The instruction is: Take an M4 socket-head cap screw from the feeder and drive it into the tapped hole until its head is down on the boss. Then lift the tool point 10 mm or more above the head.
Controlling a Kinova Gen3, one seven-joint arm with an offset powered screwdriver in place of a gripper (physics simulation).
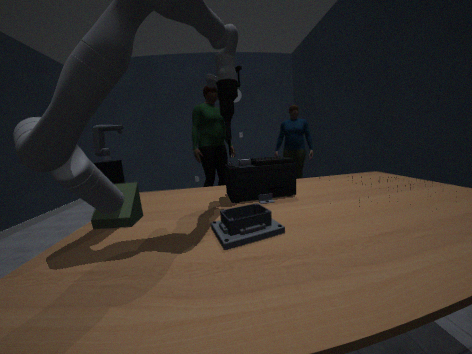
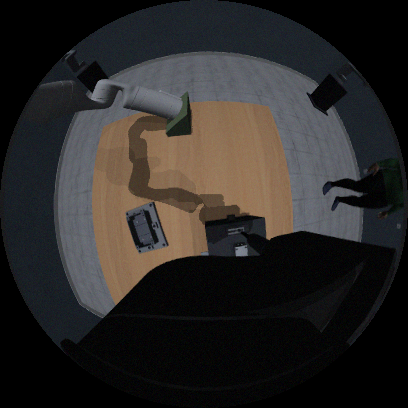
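The black feeder box (image 1: 261, 182) (image 2: 219, 241) stands on the table, with a small pale slotted piece (image 2: 236, 230) on its top. My gripper, a dark powered screwdriver (image 1: 230, 154) (image 2: 243, 233), points down with its thin tip over the feeder top, close to that slotted piece. Whether the tip touches anything or bears a screw is too dark and small to tell. A dark open-topped housing (image 1: 254, 223) (image 2: 142, 227) sits on a grey base plate (image 1: 260, 236) (image 2: 159, 236), apart from the feeder. The tapped hole and its boss cannot be made out.
A pale block (image 1: 244, 162) (image 2: 241, 249) sits on the feeder top. A small grey piece (image 1: 266, 199) (image 2: 204, 253) lies beside the feeder. My arm's base stands on a green wedge (image 1: 131, 207) (image 2: 181, 125). Two people (image 1: 207, 125) (image 1: 294, 134) stand beyond the table (image 1: 325, 260).
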